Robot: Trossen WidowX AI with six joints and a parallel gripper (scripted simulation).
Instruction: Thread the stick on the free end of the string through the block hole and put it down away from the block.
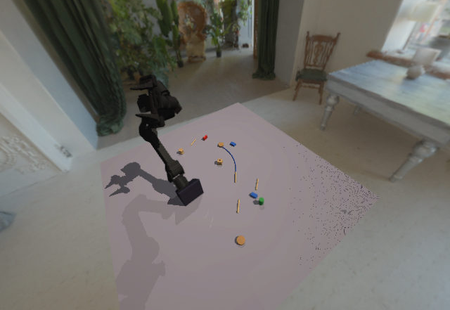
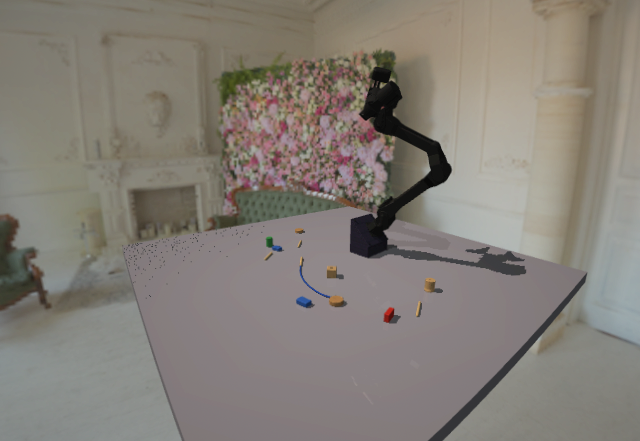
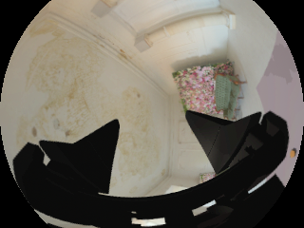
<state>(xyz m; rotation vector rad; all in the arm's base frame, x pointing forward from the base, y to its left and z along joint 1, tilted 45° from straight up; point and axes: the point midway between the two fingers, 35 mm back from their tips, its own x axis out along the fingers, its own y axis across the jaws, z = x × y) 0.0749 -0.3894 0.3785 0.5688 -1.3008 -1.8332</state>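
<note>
Right now the wooden block is 320 mm ahead of my gripper tip, 130 mm to the left of it and 640 mm below it. The rest, counted from my gripper tip: wooden cylinder 130 mm ahead, 380 mm to the left, 640 mm below; then red block 350 mm ahead, 420 mm to the left, 640 mm below; then green cylinder 360 mm ahead, 250 mm to the right, 630 mm below.
</note>
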